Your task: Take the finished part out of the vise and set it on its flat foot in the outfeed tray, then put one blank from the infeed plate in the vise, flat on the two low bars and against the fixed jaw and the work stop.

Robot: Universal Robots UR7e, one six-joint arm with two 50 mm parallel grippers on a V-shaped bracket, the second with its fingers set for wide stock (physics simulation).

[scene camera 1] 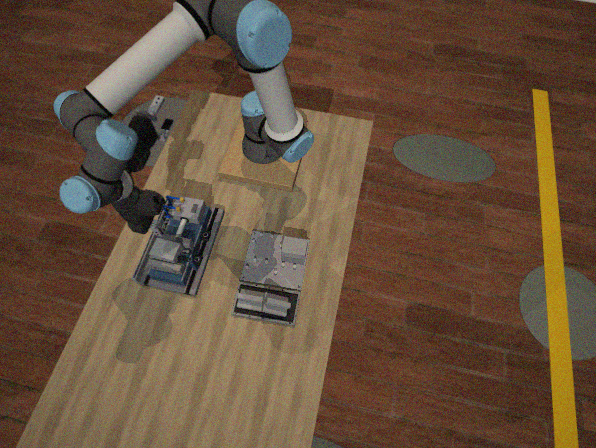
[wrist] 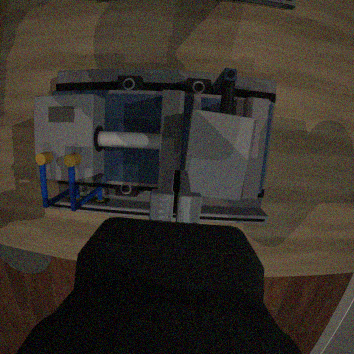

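Where they show: end effector, tool point: (scene camera 1: 158, 230) (wrist: 175, 189); arm's base, origin of the base link: (scene camera 1: 263, 147).
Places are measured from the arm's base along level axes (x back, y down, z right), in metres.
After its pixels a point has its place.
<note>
The vise (scene camera 1: 206, 252) {x -0.440, y 0.009, z -0.003 m} (wrist: 80, 132) {x -0.371, y -0.067, z 0.086 m} stands at the table's left side. A grey blank (scene camera 1: 165, 250) {x -0.509, y -0.087, z 0.071 m} (wrist: 219, 157) {x -0.507, y -0.087, z 0.076 m} lies in it beside the fixed jaw (wrist: 258, 150), near the black work stop arm (wrist: 227, 95) {x -0.503, y -0.067, z 0.019 m}. A gap separates it from the moving jaw (wrist: 171, 130). The bars underneath are hidden. My gripper (scene camera 1: 156, 226) (wrist: 175, 207) {x -0.475, y -0.127, z 0.102 m} is at the vise's near edge, fingertips almost together with no part seen between them; the right fingertip overlaps the blank's near left corner in view. The outfeed tray (scene camera 1: 265, 320) {x -0.562, y 0.019, z -0.262 m} holds light grey pieces (scene camera 1: 264, 303) {x -0.528, y -0.028, z -0.247 m}. The infeed plate (scene camera 1: 260, 280) {x -0.456, y 0.020, z -0.197 m} carries one grey block (scene camera 1: 295, 248) {x -0.331, y -0.015, z -0.261 m}.
The second gripper (scene camera 1: 161, 118) points away from the vise, its fingers wide apart. Blue posts with yellow caps (scene camera 1: 175, 200) {x -0.344, y -0.068, z 0.141 m} (wrist: 72, 180) {x -0.376, y -0.080, z 0.132 m} stand at the vise's end. The arm's base stands on a wooden block (scene camera 1: 255, 177) {x -0.132, y -0.004, z -0.030 m} at the back of the table.
</note>
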